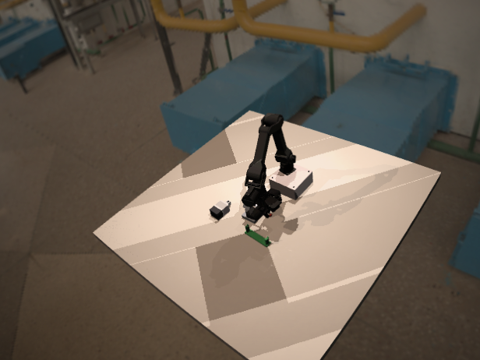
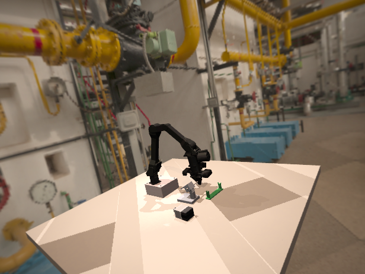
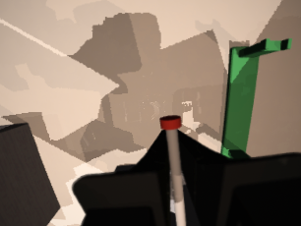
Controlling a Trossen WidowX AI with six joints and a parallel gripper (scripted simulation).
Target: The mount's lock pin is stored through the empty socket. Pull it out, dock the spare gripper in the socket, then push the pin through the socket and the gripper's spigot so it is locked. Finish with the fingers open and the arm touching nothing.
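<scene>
Now: the green cradle 9 cm ahead of my gripper tip, 3 cm below it and 2 cm to the left of it. The rest, counted from my gripper tip: grey mount (10 cm to the right, 1 cm ahead); spare gripper (24 cm to the right, 10 cm ahead, 3 cm below).
</scene>
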